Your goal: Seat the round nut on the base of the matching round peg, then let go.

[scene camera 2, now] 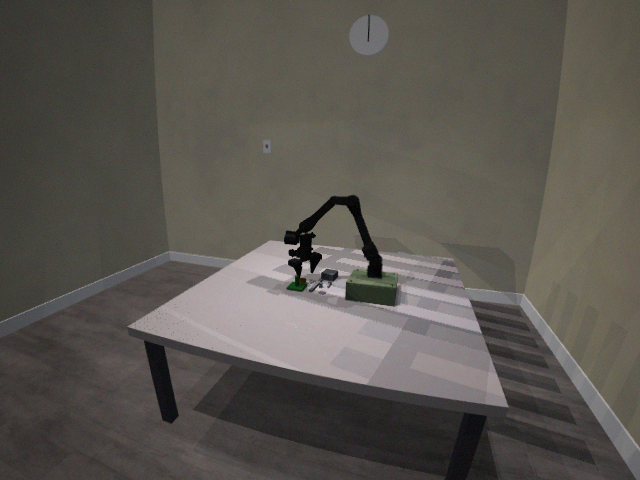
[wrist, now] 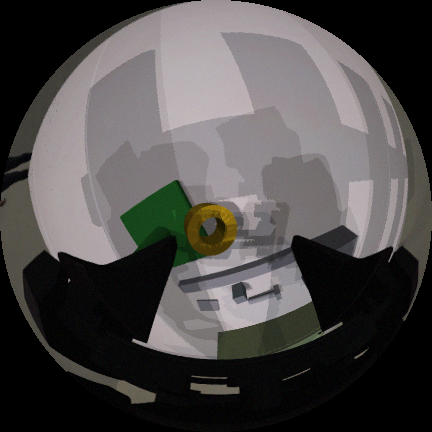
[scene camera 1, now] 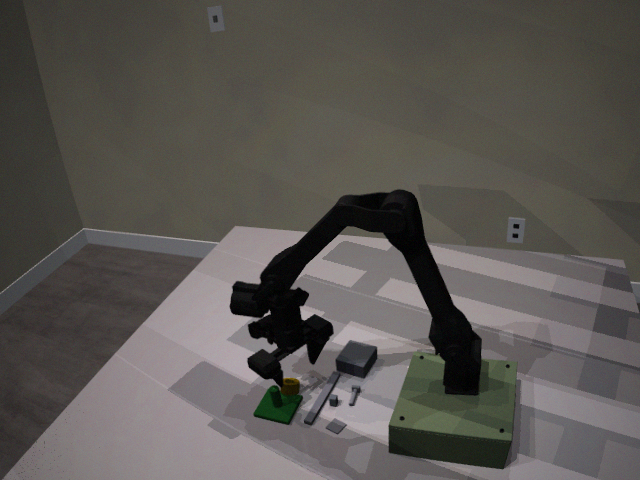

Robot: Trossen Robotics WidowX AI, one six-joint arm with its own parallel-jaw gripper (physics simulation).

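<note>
The round nut, a yellow ring [scene camera 1: 290,390] [scene camera 2: 302,281] [wrist: 212,248], is at the edge of the green base plate [scene camera 1: 268,411] [scene camera 2: 293,287] [wrist: 155,210], beside the peg and not around it. In the wrist view it overlaps one side of the plate, and some green shows through its hole. The round green peg [scene camera 1: 276,397] [scene camera 2: 297,280] stands upright on the plate; in the wrist view the left finger seems to hide it. My gripper [scene camera 1: 297,374] [scene camera 2: 305,274] [wrist: 236,242] is open and empty, pointing down just above the nut, with one fingertip close to the peg's top.
A long grey bar [scene camera 1: 322,398] [wrist: 240,274] lies beside the plate. Past it are a small grey cube [scene camera 1: 333,400] [wrist: 239,292], a bolt [scene camera 1: 353,395] [wrist: 262,294] and a flat tile [scene camera 1: 336,425] [wrist: 208,304]. A grey block [scene camera 1: 356,357] [scene camera 2: 329,274] and the arm's green pedestal [scene camera 1: 444,447] [scene camera 2: 372,294] stand nearby.
</note>
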